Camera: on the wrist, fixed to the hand. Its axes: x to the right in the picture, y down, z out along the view.
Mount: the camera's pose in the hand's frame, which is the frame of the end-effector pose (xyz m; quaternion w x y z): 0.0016 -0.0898 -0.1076 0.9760 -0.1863 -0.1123 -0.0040
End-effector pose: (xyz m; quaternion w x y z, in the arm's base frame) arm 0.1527 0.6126 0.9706 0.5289 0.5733 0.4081 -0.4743
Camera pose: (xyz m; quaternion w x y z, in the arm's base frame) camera 0.0780 0.7291 0.9483 0.6670 0.4061 0.4296 -0.4534
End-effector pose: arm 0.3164 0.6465 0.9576 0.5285 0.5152 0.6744 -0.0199
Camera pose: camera 0.1778 0.6670 0.9573 0.6875 0.3995 0.6047 0.0463
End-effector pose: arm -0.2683 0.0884 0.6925 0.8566 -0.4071 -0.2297 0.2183
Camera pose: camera -0.1888 -0.0264 0.7039 0.7353 -0.5315 -0.3627 0.2126
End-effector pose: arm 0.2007 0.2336 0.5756 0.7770 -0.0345 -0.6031 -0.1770
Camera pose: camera 0.2721 0.1205 0.5337 0.6835 -0.1959 -0.6431 -0.2844
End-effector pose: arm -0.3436 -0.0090 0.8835 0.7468 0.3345 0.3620 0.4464
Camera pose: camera -0.3952 -0.0225 0.7539 0.8337 0.2360 0.1876 0.4626
